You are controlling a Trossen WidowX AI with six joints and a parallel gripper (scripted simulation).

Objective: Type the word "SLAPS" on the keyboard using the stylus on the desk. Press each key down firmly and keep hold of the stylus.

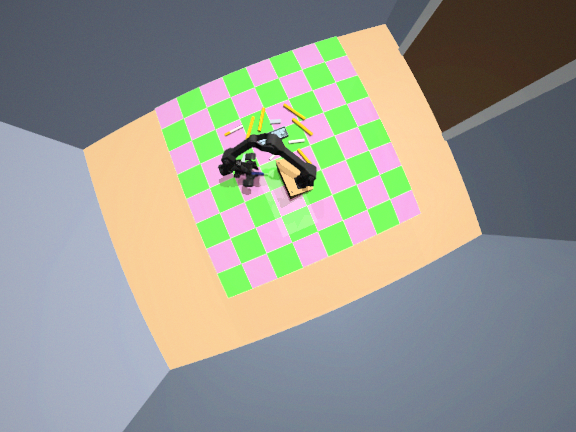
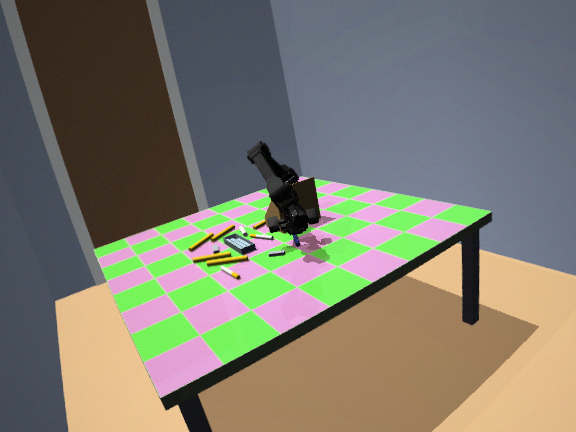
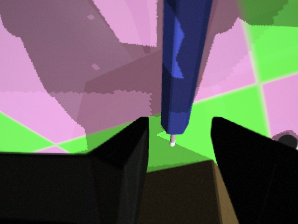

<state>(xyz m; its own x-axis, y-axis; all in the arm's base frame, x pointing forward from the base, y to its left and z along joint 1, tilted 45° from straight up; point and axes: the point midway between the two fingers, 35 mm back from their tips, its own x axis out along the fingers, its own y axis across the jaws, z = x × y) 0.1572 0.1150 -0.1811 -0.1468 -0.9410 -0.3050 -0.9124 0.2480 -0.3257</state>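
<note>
Right now my gripper tip is 1 cm past the blue stylus, 2 cm to the left of it and 2 cm above it. Also, from my gripper tip: grey block 27 cm ahead, 20 cm to the right, 2 cm below.
</note>
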